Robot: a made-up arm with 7 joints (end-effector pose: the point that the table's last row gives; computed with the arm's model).
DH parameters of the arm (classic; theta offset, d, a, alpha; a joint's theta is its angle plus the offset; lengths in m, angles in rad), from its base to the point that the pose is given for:
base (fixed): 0 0 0 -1.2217
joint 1: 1.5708 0 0 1.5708
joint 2: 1.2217 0 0 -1.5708
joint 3: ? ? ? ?
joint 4: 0 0 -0.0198 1.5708
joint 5: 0 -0.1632 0 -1.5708
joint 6: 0 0 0 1.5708
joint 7: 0 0 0 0
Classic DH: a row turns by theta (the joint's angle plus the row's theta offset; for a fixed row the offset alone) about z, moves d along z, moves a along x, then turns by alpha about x.
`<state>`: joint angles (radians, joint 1 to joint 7).
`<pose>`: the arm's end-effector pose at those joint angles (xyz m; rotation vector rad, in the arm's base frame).
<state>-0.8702 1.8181 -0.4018 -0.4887 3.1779 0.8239 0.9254</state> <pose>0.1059 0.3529 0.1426 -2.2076 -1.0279 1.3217</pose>
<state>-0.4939 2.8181 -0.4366 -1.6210 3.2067 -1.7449 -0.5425</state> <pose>0.0849 0.1316 0.2667 -0.9927 2.5017 -0.7945</pose>
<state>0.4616 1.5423 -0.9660 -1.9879 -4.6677 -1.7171 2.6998</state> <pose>0.0006 0.1884 -0.1792 2.3796 0.3339 -1.7789</pose>
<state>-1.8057 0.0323 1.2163 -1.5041 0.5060 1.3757 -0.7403</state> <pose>0.2812 0.0342 0.1553 -0.7339 -2.0138 -0.3566</pose>
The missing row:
joint 3: -1.5708 -0.2324 0.0261 -1.5708
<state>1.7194 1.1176 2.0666 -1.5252 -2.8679 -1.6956 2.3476</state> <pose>-0.0575 0.2475 0.1956 1.4281 0.7632 0.5202</pose>
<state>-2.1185 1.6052 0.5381 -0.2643 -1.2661 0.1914 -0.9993</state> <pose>0.0616 0.3305 0.2134 1.9789 -0.4319 0.2693</pose>
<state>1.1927 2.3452 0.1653 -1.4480 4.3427 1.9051 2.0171</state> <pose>0.1978 0.2615 -0.0309 0.8853 -2.3472 -1.7510</pose>
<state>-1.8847 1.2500 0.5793 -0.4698 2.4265 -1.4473 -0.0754</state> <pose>0.1736 0.2672 0.2343 0.9692 0.5729 -1.8497</pose>
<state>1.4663 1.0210 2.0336 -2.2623 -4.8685 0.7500 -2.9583</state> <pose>-0.0283 0.1680 0.1365 -1.8446 -1.0709 2.2823</pose>
